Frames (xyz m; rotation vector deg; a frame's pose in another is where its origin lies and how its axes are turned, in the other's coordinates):
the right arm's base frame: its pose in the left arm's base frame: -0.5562 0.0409 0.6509 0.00 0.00 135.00
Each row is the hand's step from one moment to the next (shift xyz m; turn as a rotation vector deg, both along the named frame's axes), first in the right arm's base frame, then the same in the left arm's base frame.
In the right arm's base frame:
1: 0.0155 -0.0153 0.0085 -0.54 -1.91 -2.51
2: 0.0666 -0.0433 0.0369 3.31 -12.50 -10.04
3: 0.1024 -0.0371 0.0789 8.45 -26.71 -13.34
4: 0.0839 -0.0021 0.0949 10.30 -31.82 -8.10
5: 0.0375 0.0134 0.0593 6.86 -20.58 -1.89
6: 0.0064 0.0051 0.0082 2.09 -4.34 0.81
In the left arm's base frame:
1: -0.0001 0.0218 0.0085 1.73 0.97 -2.51
2: -0.0165 0.0777 0.0369 6.50 11.18 -10.04
3: -0.0462 0.0986 0.0789 12.91 24.86 -13.34
4: -0.0578 0.0608 0.0949 15.22 29.78 -8.10
5: -0.0360 0.0170 0.0593 9.70 19.40 -1.89
6: -0.0081 0.0009 0.0082 1.59 4.55 0.81

